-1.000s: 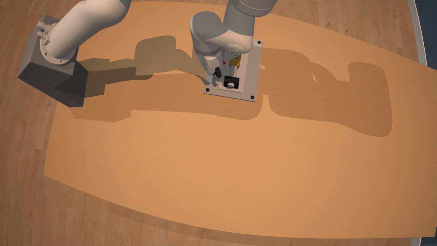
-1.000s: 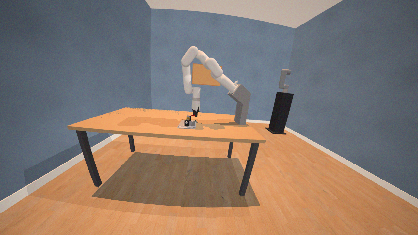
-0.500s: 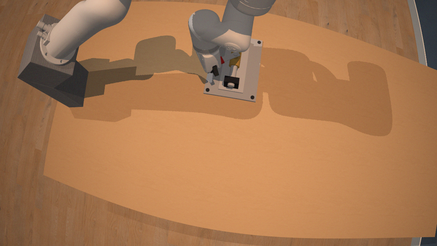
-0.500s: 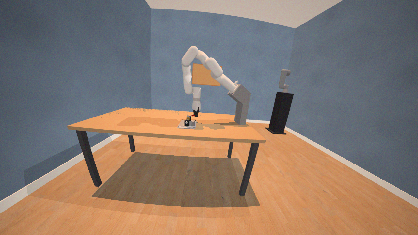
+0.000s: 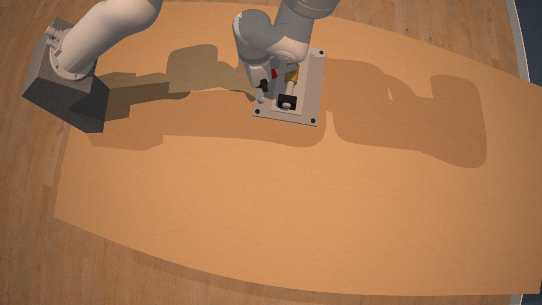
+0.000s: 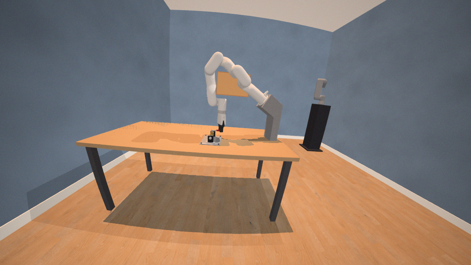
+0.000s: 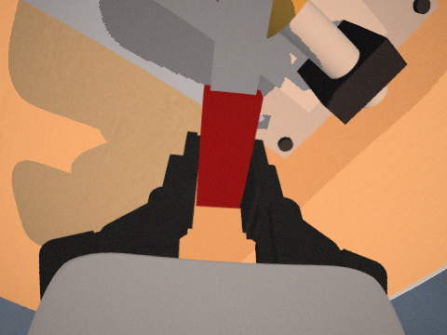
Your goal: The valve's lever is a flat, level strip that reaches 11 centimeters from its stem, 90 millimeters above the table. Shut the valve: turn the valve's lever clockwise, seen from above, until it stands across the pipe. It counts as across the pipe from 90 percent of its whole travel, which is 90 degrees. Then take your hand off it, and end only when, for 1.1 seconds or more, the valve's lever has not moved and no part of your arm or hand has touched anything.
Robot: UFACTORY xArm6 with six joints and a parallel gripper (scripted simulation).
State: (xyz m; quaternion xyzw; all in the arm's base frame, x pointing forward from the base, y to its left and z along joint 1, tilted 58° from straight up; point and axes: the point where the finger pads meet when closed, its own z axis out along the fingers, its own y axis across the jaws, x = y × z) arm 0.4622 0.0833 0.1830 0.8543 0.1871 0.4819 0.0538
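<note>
Now: hand 40 mm short of the lever and 30 mm to the right of it.
</note>
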